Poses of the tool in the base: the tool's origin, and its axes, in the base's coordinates. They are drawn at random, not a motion.
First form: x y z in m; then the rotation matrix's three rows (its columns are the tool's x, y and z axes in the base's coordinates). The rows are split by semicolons.
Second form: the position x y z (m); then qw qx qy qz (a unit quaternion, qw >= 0). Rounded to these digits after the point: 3 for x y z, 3 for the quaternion.
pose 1, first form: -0.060 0.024 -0.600; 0.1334 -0.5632 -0.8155; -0.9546 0.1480 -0.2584; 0.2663 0.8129 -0.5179
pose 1, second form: -0.060 0.024 -0.600 0.437 0.613 -0.619 -0.224
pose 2, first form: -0.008 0.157 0.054; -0.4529 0.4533 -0.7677; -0.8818 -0.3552 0.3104; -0.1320 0.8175 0.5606
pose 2, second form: -0.008 0.157 0.054 0.434 0.292 -0.366 -0.770
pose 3, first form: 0.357 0.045 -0.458; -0.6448 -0.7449 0.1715; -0.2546 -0.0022 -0.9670; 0.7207 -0.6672 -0.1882
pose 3, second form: 0.357 0.045 -0.458 0.203 0.369 -0.677 0.604
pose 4, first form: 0.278 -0.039 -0.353; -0.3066 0.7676 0.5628; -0.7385 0.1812 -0.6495; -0.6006 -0.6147 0.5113
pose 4, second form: 0.278 -0.039 -0.353 0.589 0.015 0.494 -0.640
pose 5, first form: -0.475 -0.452 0.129; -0.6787 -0.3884 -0.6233; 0.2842 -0.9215 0.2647; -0.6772 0.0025 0.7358
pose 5, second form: -0.475 -0.452 0.129 0.184 -0.356 0.073 0.913
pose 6, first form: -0.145 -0.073 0.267; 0.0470 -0.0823 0.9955; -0.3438 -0.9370 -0.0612; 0.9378 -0.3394 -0.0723
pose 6, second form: -0.145 -0.073 0.267 0.097 -0.717 0.149 -0.674
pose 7, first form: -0.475 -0.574 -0.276; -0.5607 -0.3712 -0.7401; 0.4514 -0.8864 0.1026; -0.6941 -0.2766 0.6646
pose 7, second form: -0.475 -0.574 -0.276 0.233 -0.407 -0.049 0.882
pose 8, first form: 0.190 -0.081 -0.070; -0.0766 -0.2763 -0.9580; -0.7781 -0.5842 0.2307; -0.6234 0.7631 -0.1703
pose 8, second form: 0.190 -0.081 -0.070 0.206 0.648 -0.407 -0.610
